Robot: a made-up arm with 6 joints.
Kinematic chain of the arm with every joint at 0, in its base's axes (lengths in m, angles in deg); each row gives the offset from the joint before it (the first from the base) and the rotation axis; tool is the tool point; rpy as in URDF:
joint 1: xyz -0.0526 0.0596 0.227 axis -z
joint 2: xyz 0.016 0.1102 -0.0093 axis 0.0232 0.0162 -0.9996
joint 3: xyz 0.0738 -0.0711 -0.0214 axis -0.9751 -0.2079 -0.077
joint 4: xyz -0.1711 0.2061 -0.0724 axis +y
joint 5: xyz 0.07 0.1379 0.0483 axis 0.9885 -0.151 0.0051
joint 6: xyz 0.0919 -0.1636 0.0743 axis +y
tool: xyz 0.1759 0.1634 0.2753 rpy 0 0 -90
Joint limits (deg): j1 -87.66..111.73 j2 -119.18..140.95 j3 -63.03..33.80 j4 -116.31..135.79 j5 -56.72..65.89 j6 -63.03..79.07
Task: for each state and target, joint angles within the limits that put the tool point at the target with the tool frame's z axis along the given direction. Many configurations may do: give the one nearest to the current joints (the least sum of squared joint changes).
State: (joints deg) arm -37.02 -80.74 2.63 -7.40 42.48 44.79
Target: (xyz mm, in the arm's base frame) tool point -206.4 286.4 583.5 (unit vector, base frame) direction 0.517 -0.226 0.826
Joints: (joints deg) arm -36.05 -30.14 1.10 -45.65 49.72 42.34
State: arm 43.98 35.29 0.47 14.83 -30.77 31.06
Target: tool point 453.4 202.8 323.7 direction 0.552 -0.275 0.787
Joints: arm 7.11 25.22 3.25 4.75 -1.96 32.95
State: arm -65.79 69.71 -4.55 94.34 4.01 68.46
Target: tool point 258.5 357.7 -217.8 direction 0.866 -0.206 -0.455
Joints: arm -46.29 78.57 -7.94 68.68 -18.13 43.76
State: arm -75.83 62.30 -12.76 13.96 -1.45 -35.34
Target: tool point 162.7 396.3 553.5 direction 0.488 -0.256 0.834
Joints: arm -69.32 55.86 -39.28 29.61 -15.08 -15.83
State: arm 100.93 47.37 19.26 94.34 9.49 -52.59
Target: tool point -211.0 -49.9 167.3 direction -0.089 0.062 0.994
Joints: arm 111.73 46.28 33.58 61.74 47.39 -31.42
